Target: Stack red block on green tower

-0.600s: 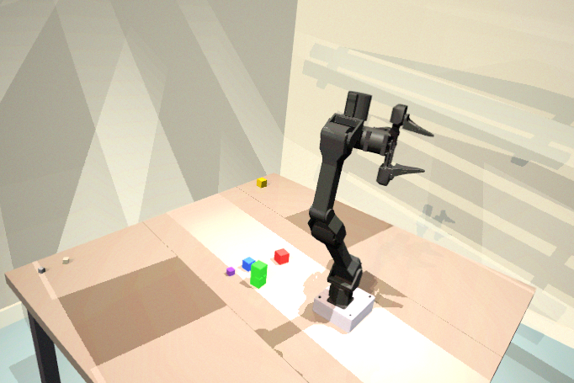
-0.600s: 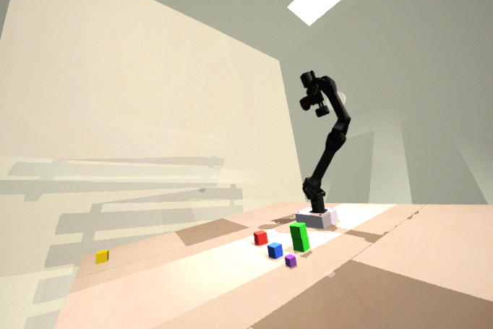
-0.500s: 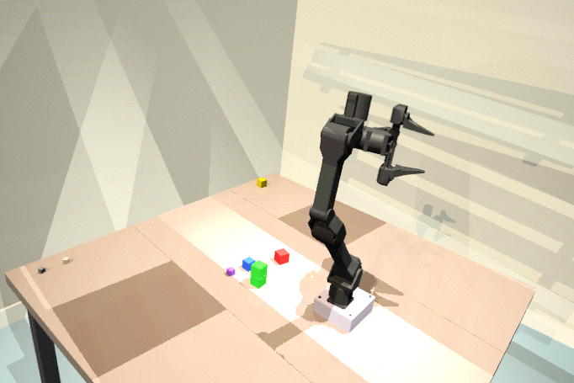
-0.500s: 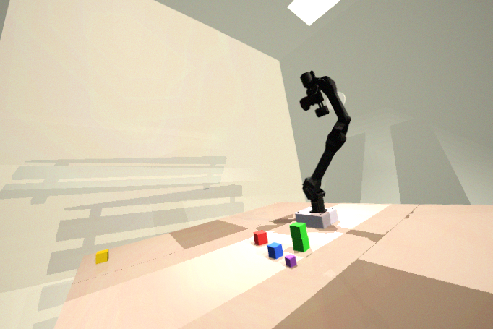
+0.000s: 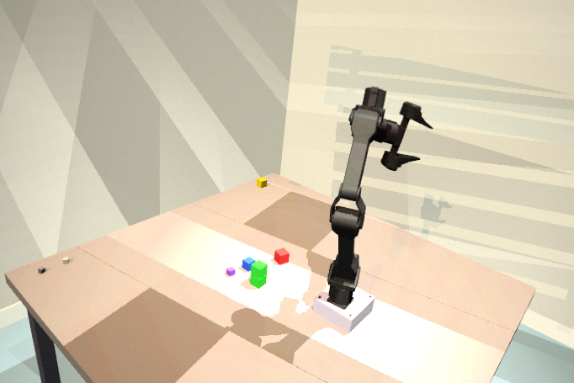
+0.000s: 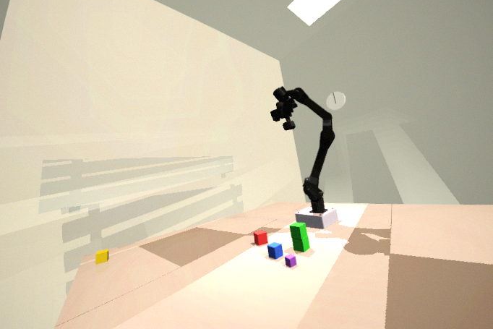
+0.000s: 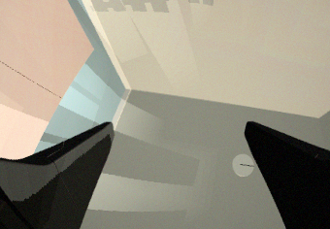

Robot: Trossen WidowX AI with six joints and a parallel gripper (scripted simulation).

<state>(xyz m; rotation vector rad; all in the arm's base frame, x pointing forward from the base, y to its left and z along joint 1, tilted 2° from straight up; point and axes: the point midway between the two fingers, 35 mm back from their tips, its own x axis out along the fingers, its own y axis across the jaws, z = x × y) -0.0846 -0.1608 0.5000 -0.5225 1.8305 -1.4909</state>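
Right now my gripper tip is 39 cm short of the red block, 6 cm to the right of it and 53 cm above it. From my gripper tip the other things lie so: yellow block 83 cm ahead, 38 cm to the right, 54 cm below; then small purple block 48 cm ahead, 24 cm to the left, 54 cm below; then blue block 45 cm ahead, 18 cm to the left, 54 cm below.
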